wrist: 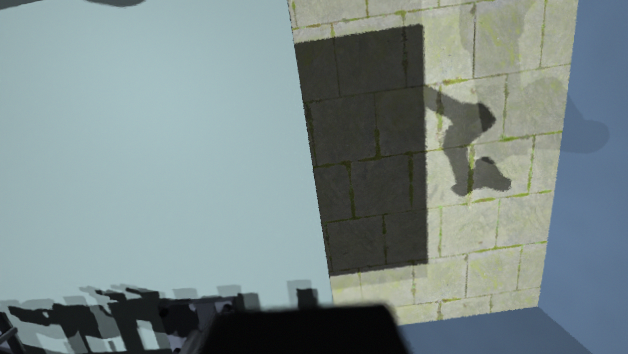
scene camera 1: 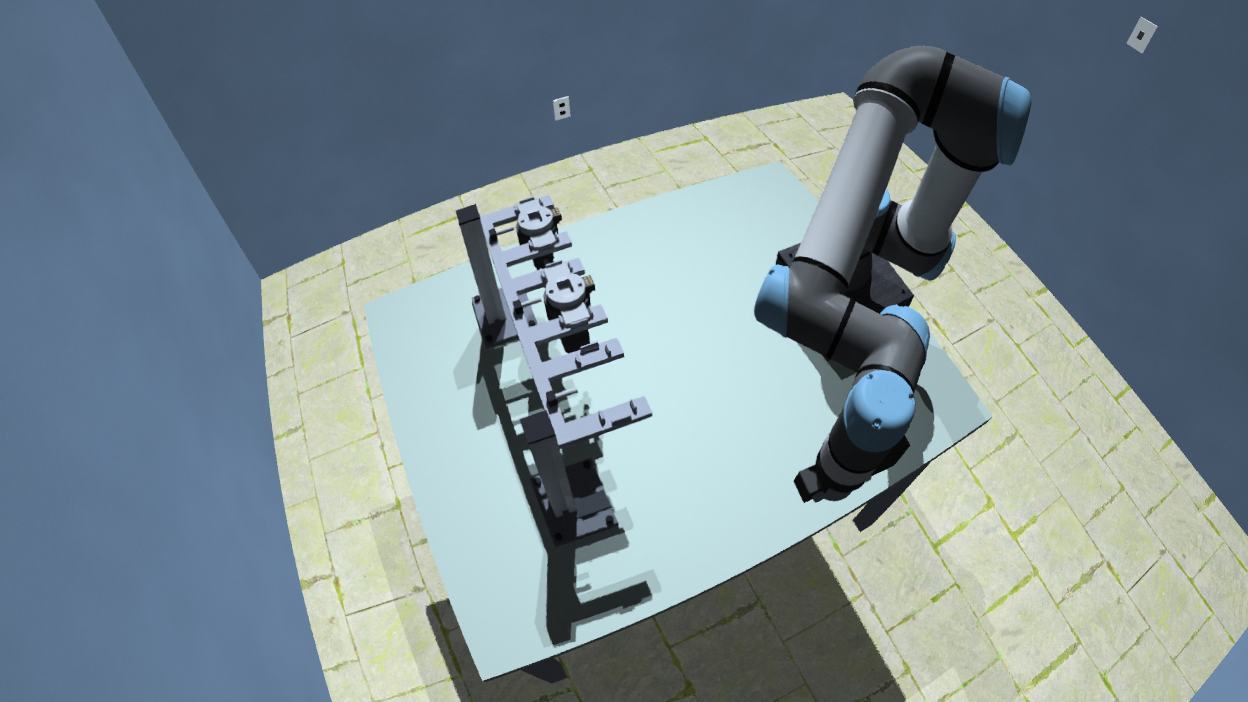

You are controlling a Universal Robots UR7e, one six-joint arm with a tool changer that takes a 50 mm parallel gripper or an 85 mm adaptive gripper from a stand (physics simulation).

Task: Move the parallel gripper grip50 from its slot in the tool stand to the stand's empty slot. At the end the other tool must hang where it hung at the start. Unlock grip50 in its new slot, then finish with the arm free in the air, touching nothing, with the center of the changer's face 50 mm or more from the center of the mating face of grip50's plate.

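Places are measured from the arm's base along level axes (x left, y back, z up), in centimetres.
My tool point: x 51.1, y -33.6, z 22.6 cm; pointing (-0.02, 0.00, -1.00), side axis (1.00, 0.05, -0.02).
Observation:
Ahead of a thing's pixels: the offset from my tool point to its middle. "pt": to the spot under its first point. Level surfaces: height alone.
The tool stand (scene camera 1: pixel 554 475) holds two tools side by side. One tool's round pale plate {pt dx -41.4, dy -25.6, dz -3.8 cm} (scene camera 1: pixel 568 302) sits in the middle slot, and another similar plate {pt dx -59.4, dy -27.8, dz -4.0 cm} (scene camera 1: pixel 534 230) sits in the farthest slot. Their dark bodies hang below, fingers not discernible; I cannot tell which is grip50. The slot nearest the camera is empty between its two prongs {pt dx -20.6, dy -23.0, dz -5.5 cm} (scene camera 1: pixel 621 416). The arm's tool end (scene camera 1: pixel 844 469) carries no visible gripper. It is in the air above the table's right front part, well apart from the stand. A blurred black part (wrist: pixel 305 332) of the tool end shows at the bottom of the wrist view.
The pale table {dz -33.7 cm} (scene camera 1: pixel 715 349) (wrist: pixel 175 150) bears the stand on its left and the arm's base (scene camera 1: pixel 890 283) at the back right. The stand's shadows (wrist: pixel 135 320) show at the lower left of the wrist view. Tiled floor (scene camera 1: pixel 1029 488) (wrist: pixel 450 280) and blue walls lie beyond.

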